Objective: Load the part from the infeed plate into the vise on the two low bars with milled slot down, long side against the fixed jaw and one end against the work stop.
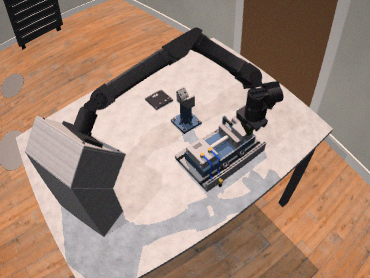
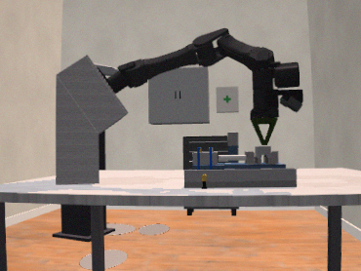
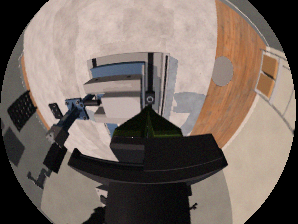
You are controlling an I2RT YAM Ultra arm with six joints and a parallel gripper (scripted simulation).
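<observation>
Now: hand 40 mm to the right of the grey part, 30 mm above it and 10 mm past it. From my hand the other things lie so: fixed jaw (70 mm to the left, 40 mm below, 10 mm ahead); moving jaw (50 mm to the left, 50 mm behind, 40 mm below); air cylinder rod (100 mm behind, 40 mm to the left, 40 mm below).
</observation>
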